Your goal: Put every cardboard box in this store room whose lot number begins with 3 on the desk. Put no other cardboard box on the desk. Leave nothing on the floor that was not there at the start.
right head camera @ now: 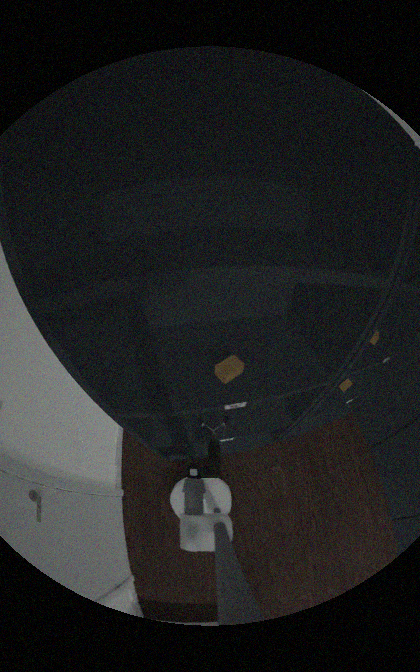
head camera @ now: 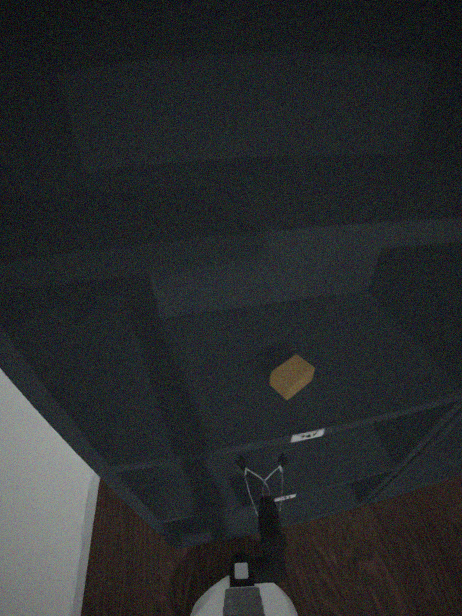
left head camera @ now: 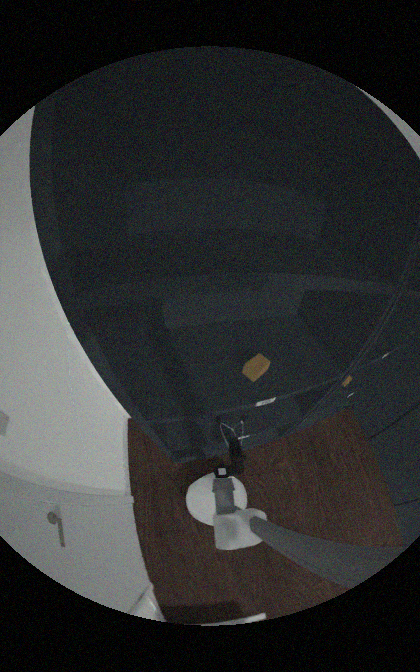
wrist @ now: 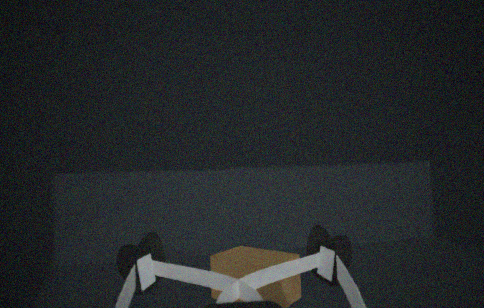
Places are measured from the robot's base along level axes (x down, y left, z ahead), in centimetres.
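Where they show: gripper, fingertip midpoint: [head camera: 261,454] [wrist: 235,248].
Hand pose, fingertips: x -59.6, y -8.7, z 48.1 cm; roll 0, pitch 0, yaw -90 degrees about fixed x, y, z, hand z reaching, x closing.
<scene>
Each offset is from my fingertips to the top centre of the thing. "spot": to the spot under its first point. Level surfaces: height alone.
A cardboard box [head camera: 292,376] [left head camera: 256,367] [right head camera: 229,369] [wrist: 250,260] sits on a shelf of the dark shelf unit [head camera: 55,410]. No lot number is readable on it. My gripper [head camera: 262,460] [left head camera: 231,422] [right head camera: 214,423] [wrist: 235,248] is open, with nothing between its fingertips. In the head view it shows nearer to me than the box, by the shelf's front edge. In the wrist view the box shows low, between the two fingers and partly hidden behind the pale finger links. The desk does not show.
White labels {spot: dz -11.2, dx -35.5, dy -7.4 cm} [head camera: 308,435] {spot: dz -11.2, dx +9.7, dy -7.3 cm} [head camera: 285,497] sit on the shelf fronts, too blurred to read. Further right are two more cardboard boxes [right head camera: 345,384] [right head camera: 374,337]. A pale wall [head camera: 35,490] stands close on the left, with a door handle [left head camera: 57,525] behind. The floor {dx +62.2 cm} [head camera: 375,550] is brown wood.
</scene>
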